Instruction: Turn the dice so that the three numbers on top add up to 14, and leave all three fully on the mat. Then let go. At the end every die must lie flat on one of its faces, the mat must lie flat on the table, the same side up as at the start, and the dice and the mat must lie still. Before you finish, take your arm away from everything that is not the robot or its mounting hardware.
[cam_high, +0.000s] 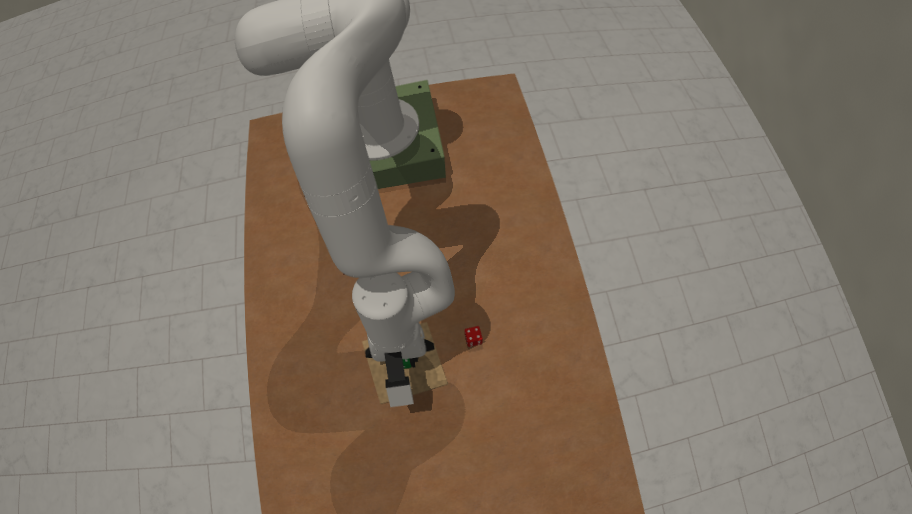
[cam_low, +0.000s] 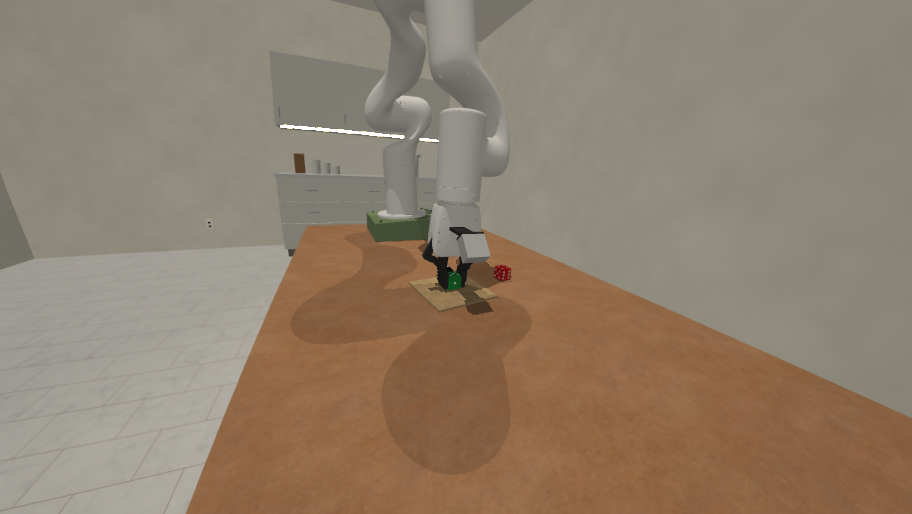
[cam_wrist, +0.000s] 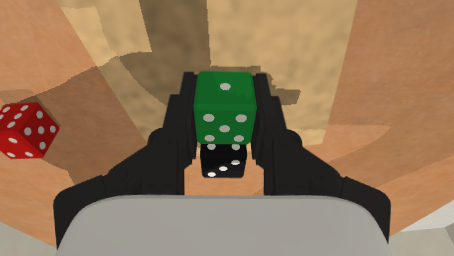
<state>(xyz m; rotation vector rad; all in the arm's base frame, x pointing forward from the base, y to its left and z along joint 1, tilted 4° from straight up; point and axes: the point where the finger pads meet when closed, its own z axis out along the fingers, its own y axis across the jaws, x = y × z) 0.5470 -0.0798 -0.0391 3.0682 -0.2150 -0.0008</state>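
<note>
Right now the green die is 1 cm below my hand. The rest, counted from my hand: black die (5 cm behind, 1 cm to the left, 1 cm below); tan square mat (3 cm below); red die (15 cm to the left, 2 cm below, 1 cm behind).
</note>
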